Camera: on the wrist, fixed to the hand. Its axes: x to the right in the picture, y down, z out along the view.
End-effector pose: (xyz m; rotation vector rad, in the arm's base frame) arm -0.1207 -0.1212 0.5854 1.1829 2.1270 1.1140
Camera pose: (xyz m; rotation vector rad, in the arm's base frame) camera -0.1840 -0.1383 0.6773 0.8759 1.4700 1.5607
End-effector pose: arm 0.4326 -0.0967 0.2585 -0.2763 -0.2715 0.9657
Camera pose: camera 0.4474 -0.0714 0.1495 -0.8482 -0.6973 0.8587
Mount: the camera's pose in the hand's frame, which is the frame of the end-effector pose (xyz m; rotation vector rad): 0.0179 0.0403 -0.1039 -0.6826 -0.1043 -0.0049
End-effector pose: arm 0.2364 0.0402 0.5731 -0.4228 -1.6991 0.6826
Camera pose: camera 0.3295 0.1041 0.5744 -0.8663 -2.0094 0.0976
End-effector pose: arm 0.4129 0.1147 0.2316 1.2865 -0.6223 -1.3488
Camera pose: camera 0.5256 0.1199 0.2343 0.6672 -0.1877 -1.4642
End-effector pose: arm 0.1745 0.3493 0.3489 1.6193 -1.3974 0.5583
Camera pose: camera 0.1632 0.4289 0.4281 1.1038 -1.4491 -0.0257
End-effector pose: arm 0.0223 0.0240 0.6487 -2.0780 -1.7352 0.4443
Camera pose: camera 0.1101 0.0254 0.7196 2.2408 1.9239 0.0610
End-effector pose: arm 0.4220 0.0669 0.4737 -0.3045 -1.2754 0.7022
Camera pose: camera 0.5097 0.1261 0.4344 -0.8262 -1.5910 0.2575
